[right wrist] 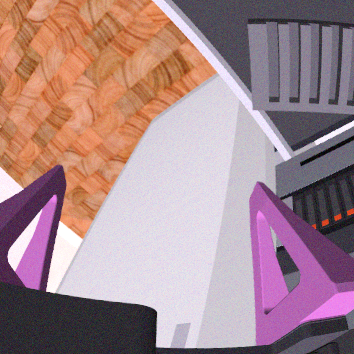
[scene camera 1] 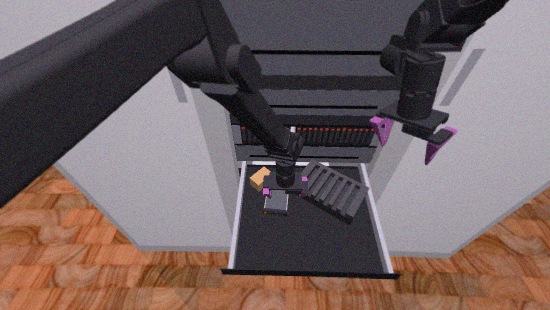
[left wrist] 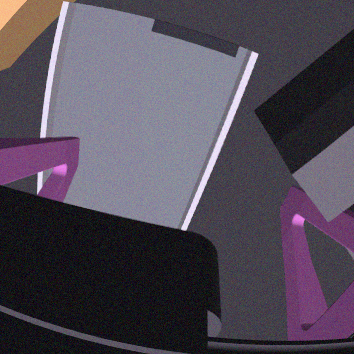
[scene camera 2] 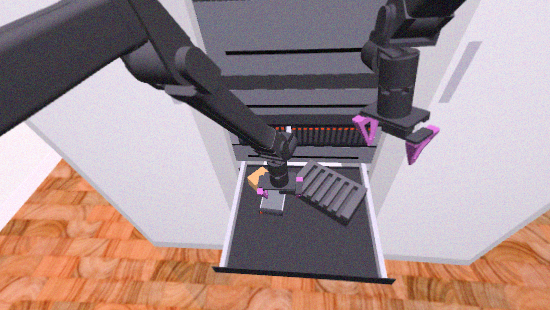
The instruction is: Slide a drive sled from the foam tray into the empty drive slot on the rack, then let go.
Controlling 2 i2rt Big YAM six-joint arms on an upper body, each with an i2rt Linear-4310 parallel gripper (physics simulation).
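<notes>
A flat grey drive sled with pale side rails lies in the open drawer, outside the foam tray. The slotted grey foam tray lies at an angle to its right. My left gripper is open above the sled's rear part; its body hides the near end in the left wrist view. My right gripper is open and empty, high at the right. The rack's drive row has orange-red tabs; the left arm partly covers it, and a pale mark shows beside the wrist.
A tan block lies at the drawer's back left, close to the left gripper. The drawer's front edge faces the wooden floor. White panels flank the rack.
</notes>
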